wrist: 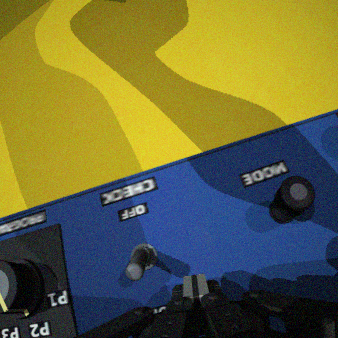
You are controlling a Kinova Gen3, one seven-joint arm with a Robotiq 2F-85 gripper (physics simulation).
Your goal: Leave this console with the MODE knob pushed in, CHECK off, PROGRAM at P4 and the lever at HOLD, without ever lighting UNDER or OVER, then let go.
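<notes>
The black MODE knob (298,192) stands at the right in the wrist view; its stem partly shows, and I cannot tell whether it is pushed in. The grey CHECK toggle (135,270) stands left of the gripper, its tip leaning away from the OFF label (133,211). The PROGRAM dial (20,282) is cut by the left edge; its yellow pointer's lower end is nearest P2. P4, the lever and the UNDER and OVER lights do not show. My gripper (195,288) is shut and empty, below and right of the toggle, partly covering the ON label.
The blue console panel (215,230) fills the lower part of the view. Its edge runs diagonally, with the yellow patterned surface (260,55) beyond it. The dial's black plate (67,270) is at the lower left. Dark shadows lie around the gripper.
</notes>
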